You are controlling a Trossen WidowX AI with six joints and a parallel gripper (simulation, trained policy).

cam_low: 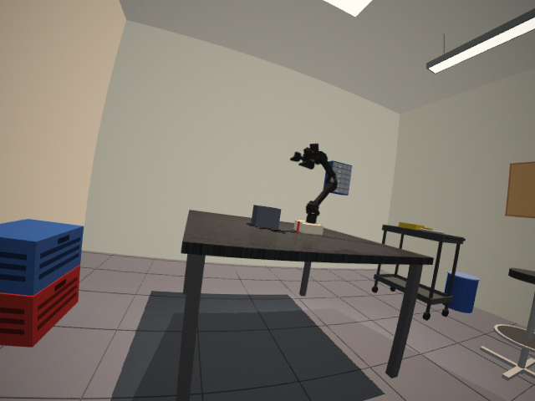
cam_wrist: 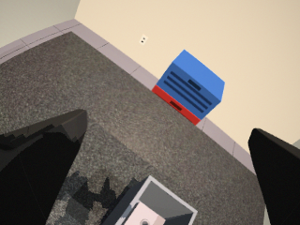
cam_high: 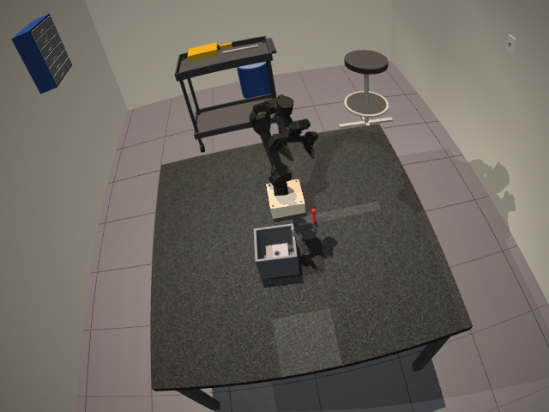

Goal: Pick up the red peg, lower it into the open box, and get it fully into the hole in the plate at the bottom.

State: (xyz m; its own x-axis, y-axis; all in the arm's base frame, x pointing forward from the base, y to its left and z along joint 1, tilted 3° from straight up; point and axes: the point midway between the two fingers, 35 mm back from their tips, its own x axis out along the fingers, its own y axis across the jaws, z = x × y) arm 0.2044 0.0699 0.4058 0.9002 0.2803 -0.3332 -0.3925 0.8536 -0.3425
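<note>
The red peg lies 420 mm below my gripper tip, 80 mm behind it and 30 mm to the left of it. From my gripper tip the other things lie so: plate: 410 mm below, 150 mm to the right, 100 mm ahead.
</note>
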